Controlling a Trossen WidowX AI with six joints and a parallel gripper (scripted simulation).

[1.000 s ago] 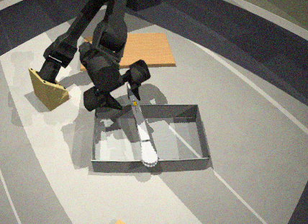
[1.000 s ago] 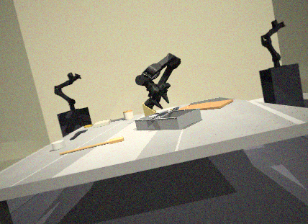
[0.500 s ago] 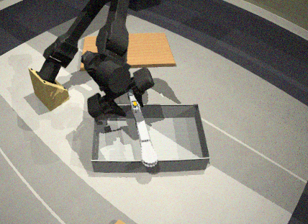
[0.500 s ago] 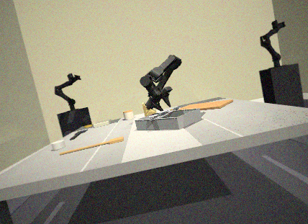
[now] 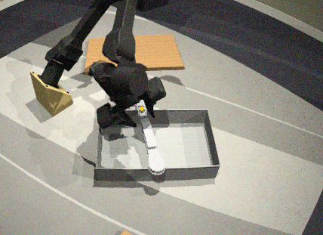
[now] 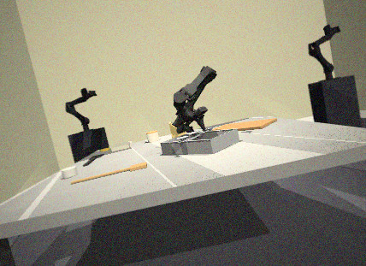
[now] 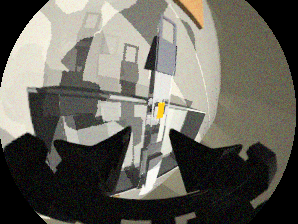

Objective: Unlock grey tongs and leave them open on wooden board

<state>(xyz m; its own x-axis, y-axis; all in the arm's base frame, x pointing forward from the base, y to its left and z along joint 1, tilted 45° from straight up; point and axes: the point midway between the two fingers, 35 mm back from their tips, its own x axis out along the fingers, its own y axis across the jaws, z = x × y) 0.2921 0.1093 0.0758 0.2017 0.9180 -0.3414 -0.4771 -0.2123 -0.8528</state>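
My gripper tip is now 3 cm past the yellow lock, 1 cm to the right of it and 1 cm below it. From my gripper tip the other things lie so: wooden board: 34 cm behind, 24 cm to the left, 4 cm below; cup: 54 cm behind, 35 cm to the right, 2 cm below; grey roasting tin: 6 cm ahead, 2 cm to the right, 2 cm below.
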